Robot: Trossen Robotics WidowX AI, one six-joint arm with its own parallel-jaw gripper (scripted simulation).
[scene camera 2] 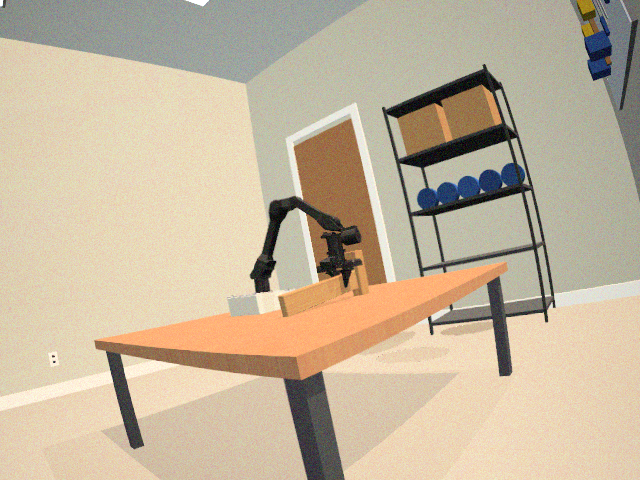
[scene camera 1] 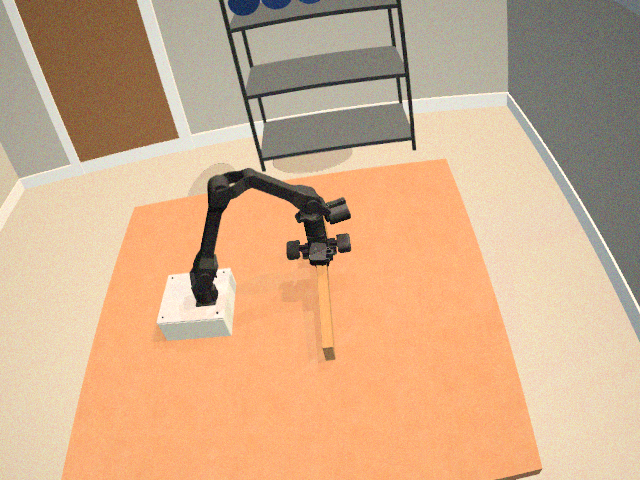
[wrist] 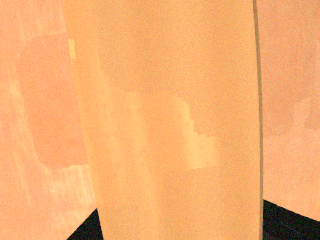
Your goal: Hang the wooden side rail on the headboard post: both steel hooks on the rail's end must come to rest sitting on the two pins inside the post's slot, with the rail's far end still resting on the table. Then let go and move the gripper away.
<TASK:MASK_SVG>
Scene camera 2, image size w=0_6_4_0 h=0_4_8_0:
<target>my gripper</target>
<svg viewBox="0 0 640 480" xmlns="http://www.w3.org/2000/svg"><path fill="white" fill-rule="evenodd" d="M328 249L328 252L326 252L328 258L320 261L320 266L316 268L317 273L327 272L326 274L332 278L341 273L344 286L347 288L352 270L354 269L353 267L361 266L363 262L360 258L345 260L344 252L346 250L343 247Z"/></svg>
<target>wooden side rail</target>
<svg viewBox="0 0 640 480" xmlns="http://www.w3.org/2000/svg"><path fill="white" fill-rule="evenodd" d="M355 271L351 273L347 288L344 286L341 274L278 296L283 317L294 316L297 313L359 288Z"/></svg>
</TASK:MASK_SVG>
